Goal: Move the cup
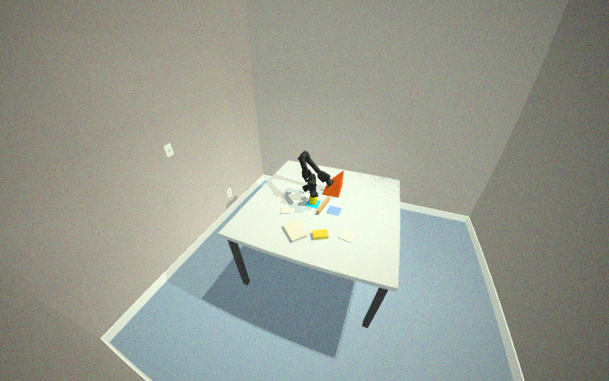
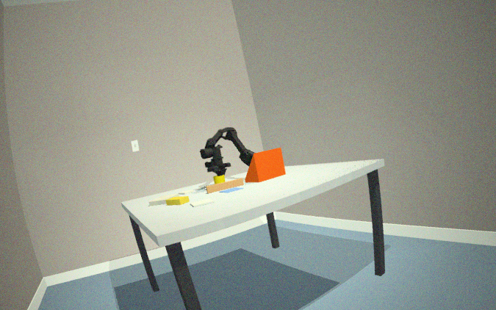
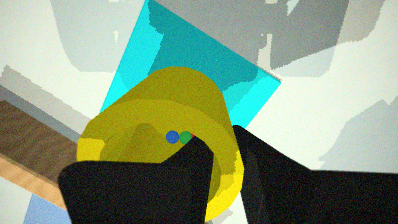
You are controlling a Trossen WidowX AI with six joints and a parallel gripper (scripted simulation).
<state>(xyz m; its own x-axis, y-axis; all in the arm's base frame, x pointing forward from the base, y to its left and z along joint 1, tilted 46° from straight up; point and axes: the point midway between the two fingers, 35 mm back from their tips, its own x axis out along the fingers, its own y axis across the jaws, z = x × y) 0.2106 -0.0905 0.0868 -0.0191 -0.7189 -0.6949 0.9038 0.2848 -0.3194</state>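
The cyan pad is 5 cm below my gripper tip, 3 cm ahead of it and 1 cm to the left of it. Round my gripper tip: yellow cup: 2 cm ahead, 1 cm to the left; then light blue pad: 21 cm to the left, 7 cm ahead, 5 cm below; then wooden bar: 11 cm to the left, 5 cm ahead, 3 cm below.
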